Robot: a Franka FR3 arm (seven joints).
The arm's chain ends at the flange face. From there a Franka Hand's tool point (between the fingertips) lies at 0.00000 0.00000 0.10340 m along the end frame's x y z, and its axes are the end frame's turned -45 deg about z.
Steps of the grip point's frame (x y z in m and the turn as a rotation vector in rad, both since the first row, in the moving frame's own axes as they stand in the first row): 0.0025 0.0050 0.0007 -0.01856 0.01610 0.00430; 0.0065 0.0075 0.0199 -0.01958 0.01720 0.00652
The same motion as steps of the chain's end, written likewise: 0.0028 0.0016 0.0007 -0.00174 0.02451 0.00430; 0.0072 0.0005 0.0199 -0.00168 0.02601 0.00652
